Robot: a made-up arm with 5 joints. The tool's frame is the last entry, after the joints. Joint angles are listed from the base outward. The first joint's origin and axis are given. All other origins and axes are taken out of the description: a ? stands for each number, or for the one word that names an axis. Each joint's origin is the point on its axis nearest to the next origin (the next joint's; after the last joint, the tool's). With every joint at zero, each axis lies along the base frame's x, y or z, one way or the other. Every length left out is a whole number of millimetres.
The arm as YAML. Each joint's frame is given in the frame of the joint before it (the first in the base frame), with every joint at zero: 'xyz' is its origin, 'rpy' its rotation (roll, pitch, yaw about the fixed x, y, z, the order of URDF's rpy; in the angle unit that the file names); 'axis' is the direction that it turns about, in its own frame. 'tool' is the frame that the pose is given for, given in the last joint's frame.
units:
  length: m
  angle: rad
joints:
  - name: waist
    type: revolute
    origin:
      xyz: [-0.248, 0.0, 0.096]
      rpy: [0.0, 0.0, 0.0]
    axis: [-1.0, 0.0, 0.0]
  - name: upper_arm
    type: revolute
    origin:
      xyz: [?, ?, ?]
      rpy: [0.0, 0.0, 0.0]
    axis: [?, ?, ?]
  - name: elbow
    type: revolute
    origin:
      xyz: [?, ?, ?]
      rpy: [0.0, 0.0, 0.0]
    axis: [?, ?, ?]
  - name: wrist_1
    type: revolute
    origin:
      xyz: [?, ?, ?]
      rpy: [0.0, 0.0, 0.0]
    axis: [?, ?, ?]
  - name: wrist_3
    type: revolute
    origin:
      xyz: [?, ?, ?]
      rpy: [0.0, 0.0, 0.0]
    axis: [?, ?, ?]
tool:
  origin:
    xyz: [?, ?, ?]
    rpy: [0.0, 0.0, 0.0]
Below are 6 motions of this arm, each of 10 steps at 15 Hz.
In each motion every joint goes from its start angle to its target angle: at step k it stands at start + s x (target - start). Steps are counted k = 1, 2, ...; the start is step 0. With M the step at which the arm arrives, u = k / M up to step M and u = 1 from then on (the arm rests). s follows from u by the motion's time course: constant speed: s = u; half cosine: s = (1 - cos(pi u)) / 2; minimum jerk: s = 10 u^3 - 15 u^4 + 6 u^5.
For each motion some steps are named. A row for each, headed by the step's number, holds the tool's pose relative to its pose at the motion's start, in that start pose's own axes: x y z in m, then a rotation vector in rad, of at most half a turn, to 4 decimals.
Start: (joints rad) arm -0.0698 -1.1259 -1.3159 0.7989 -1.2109
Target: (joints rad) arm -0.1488 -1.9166 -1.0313 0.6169 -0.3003
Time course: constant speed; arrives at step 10
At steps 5, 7, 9, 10:
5: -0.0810 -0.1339 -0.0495 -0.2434 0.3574 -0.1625
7: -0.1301 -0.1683 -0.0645 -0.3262 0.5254 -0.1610
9: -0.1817 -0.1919 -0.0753 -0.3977 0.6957 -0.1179
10: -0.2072 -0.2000 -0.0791 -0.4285 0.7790 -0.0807

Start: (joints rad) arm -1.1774 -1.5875 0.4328 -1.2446 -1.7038
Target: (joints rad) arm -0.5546 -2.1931 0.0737 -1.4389 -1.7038
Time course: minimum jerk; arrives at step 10
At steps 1, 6, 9, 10:
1: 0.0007 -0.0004 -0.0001 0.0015 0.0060 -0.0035
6: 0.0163 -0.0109 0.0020 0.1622 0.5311 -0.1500
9: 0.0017 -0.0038 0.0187 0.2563 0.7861 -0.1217
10: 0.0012 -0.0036 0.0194 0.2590 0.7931 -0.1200

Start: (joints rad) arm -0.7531 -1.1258 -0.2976 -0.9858 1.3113
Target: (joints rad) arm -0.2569 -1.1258 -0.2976 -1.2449 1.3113
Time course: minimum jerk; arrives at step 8
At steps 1, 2, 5, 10:
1: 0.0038 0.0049 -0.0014 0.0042 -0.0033 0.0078
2: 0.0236 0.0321 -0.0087 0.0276 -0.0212 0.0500
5: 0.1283 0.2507 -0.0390 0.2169 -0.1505 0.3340
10: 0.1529 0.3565 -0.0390 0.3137 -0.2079 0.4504

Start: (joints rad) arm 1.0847 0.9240 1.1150 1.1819 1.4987
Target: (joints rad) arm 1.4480 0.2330 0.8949 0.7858 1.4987
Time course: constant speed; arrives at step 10
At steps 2, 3, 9, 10:
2: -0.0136 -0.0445 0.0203 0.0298 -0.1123 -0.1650
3: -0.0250 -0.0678 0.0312 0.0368 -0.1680 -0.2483
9: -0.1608 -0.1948 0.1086 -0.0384 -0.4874 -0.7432
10: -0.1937 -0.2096 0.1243 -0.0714 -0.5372 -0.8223

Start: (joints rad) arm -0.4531 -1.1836 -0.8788 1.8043 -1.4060
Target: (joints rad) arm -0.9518 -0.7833 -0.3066 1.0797 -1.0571
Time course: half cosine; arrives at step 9
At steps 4, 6, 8, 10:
4: 0.0514 -0.0194 0.0106 -0.1917 0.1009 0.0759
6: 0.1074 -0.0602 0.0404 -0.3638 0.1768 0.0827
8: 0.1435 -0.0976 0.0702 -0.4726 0.2352 0.0591
10: 0.1481 -0.1033 0.0748 -0.4868 0.2442 0.0542

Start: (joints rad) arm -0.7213 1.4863 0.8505 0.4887 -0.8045
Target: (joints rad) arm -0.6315 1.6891 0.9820 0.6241 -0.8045
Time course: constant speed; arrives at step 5
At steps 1, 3, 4, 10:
1: 0.0067 -0.0176 0.0059 0.0223 -0.0240 -0.0534
3: 0.0168 -0.0534 0.0152 0.0684 -0.0666 -0.1597
4: 0.0203 -0.0713 0.0184 0.0919 -0.0851 -0.2126
10: 0.0229 -0.0892 0.0205 0.1158 -0.1017 -0.2652

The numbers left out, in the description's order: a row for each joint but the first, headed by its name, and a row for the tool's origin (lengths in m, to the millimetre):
upper_arm: xyz 0.0 0.035 0.221, axis 0.0 0.0 -1.0
elbow: xyz -0.018 -0.043 0.0, axis 0.0 1.0 0.0
wrist_1: xyz 0.311 0.0 0.135, axis 0.0 0.0 -1.0
wrist_3: xyz 0.177 -0.032 0.0, axis -1.0 0.0 0.0
tool: xyz 0.0 -0.019 -0.253

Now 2 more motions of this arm.
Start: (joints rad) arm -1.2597 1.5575 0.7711 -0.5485 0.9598
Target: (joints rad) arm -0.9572 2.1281 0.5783 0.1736 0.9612
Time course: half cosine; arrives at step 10
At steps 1, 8, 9, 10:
1: -0.0098 -0.0071 -0.0031 0.0020 0.0139 -0.0285
8: -0.4118 -0.0240 -0.0862 0.2813 0.5079 -1.0029
9: -0.4397 -0.0057 -0.0900 0.3223 0.5474 -1.0741
10: -0.4489 0.0012 -0.0912 0.3371 0.5610 -1.0982

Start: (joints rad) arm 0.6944 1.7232 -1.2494 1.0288 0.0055
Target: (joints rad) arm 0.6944 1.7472 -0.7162 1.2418 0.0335
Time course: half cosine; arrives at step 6
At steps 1, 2, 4, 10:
1: -0.0028 -0.0070 -0.0122 -0.0334 0.0170 -0.0147
2: -0.0118 -0.0280 -0.0437 -0.1257 0.0614 -0.0549
4: -0.0445 -0.0969 -0.1128 -0.3863 0.1672 -0.1641
10: -0.0646 -0.1357 -0.1370 -0.5207 0.2116 -0.2176

